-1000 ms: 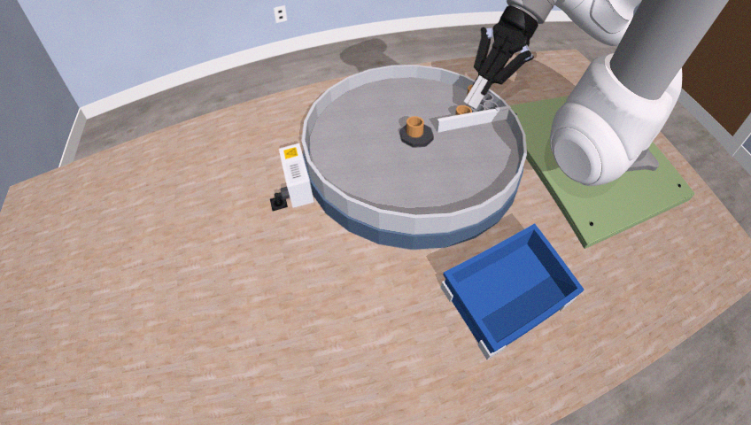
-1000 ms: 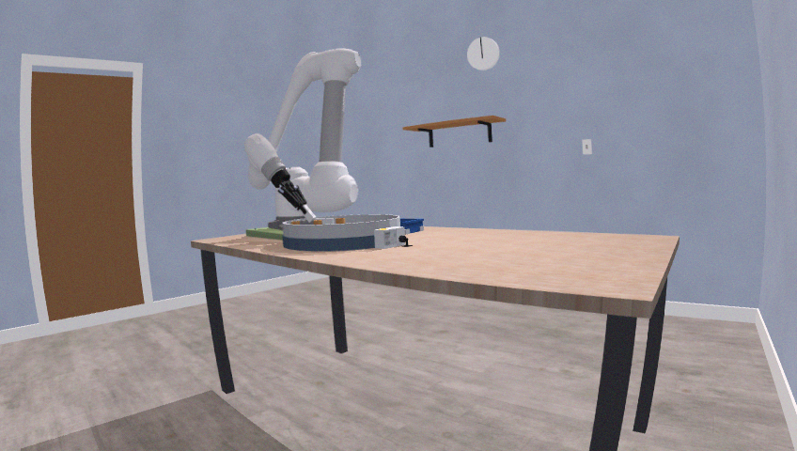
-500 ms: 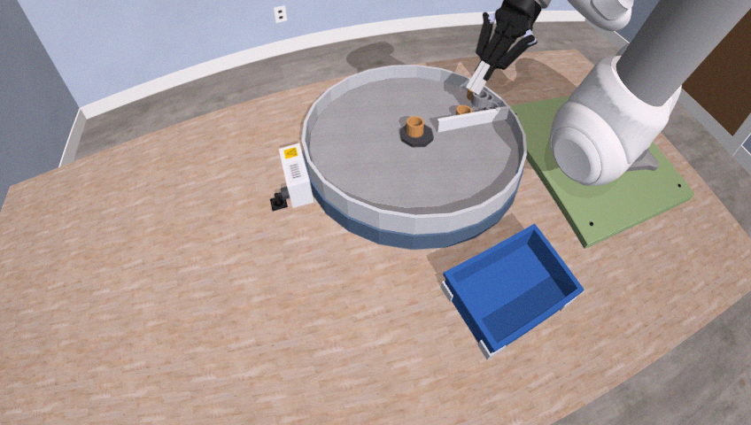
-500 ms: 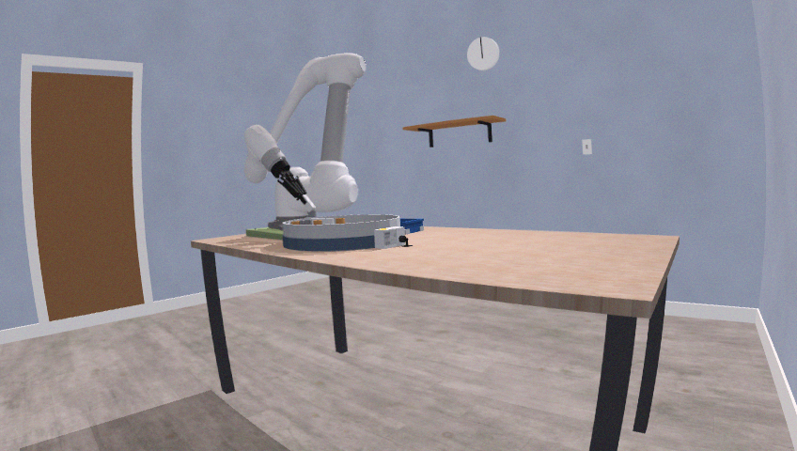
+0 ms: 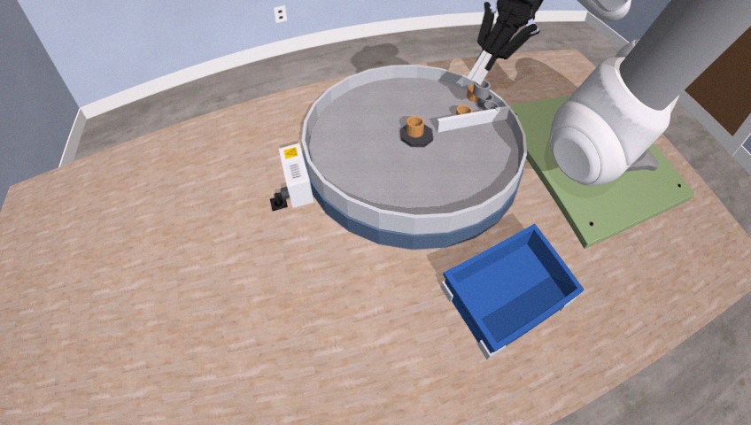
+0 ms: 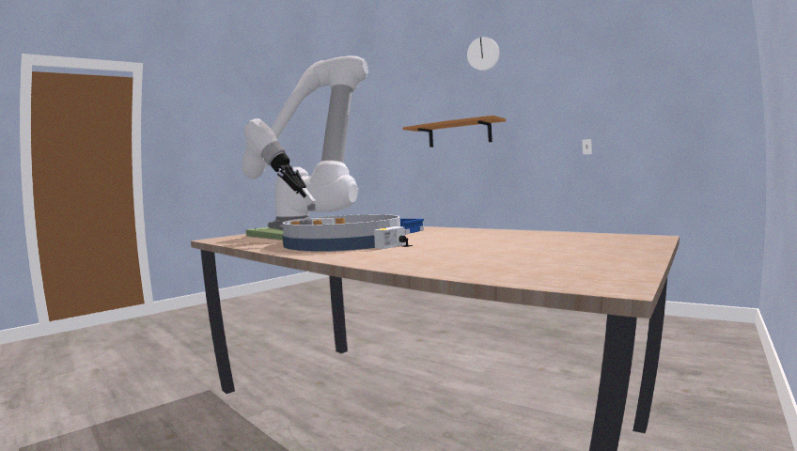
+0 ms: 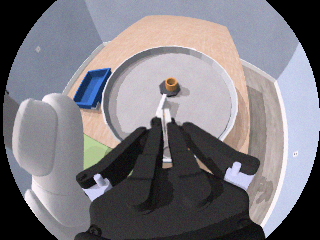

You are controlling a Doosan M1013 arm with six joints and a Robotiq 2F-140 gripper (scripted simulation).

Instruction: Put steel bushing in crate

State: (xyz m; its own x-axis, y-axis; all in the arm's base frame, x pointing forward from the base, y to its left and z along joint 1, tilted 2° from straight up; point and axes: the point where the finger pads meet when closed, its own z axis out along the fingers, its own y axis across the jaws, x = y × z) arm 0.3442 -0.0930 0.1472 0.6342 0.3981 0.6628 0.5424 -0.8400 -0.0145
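Right now the blue crate is 39 cm to the left of my hand, 14 cm below it and 4 cm ahead of it. The rest, counted from my hand: round grey turning table (14 cm ahead, 12 cm below, 6 cm to the left).
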